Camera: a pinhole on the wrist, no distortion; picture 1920 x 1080 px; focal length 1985.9 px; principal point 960.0 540.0 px. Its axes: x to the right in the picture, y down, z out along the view. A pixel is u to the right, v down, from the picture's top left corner.
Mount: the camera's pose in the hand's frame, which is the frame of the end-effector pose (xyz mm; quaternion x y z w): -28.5 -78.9 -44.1 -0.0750 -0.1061 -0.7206 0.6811
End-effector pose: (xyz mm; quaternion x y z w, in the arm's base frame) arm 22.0 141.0 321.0 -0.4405 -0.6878 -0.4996 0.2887
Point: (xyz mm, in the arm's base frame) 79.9 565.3 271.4
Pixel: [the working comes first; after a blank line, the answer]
In the camera's frame: -40.6 111.3 483.6

793.1 997.1
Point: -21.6 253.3 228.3
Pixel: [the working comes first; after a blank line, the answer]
In the camera's frame: 32.8 14.4 175.8

1330.7 702.6
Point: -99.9 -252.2 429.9
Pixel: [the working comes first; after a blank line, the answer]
In the camera's frame: -69.5 31.7 -364.1

behind the camera
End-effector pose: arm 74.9 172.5 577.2 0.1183 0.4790 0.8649 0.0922
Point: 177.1 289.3 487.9
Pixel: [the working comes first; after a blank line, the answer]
In the camera's frame: 94.6 -38.2 104.0

outside the picture
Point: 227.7 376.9 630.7
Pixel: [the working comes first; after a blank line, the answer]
In the camera's frame: 64.6 -41.5 276.4

1423.9 241.5
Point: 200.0 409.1 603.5
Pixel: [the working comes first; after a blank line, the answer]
In the camera's frame: 101.0 -7.4 269.1

1705.3 485.3
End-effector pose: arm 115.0 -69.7 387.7 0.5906 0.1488 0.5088 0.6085
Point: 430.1 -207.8 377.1
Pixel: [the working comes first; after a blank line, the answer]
In the camera's frame: 128.2 72.7 341.6

1705.5 962.9
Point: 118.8 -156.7 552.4
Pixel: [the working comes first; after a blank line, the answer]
In the camera's frame: -197.8 25.2 194.2

outside the picture
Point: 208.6 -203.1 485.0
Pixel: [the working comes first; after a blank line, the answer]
In the camera's frame: -90.8 7.9 249.0

236.2 602.8
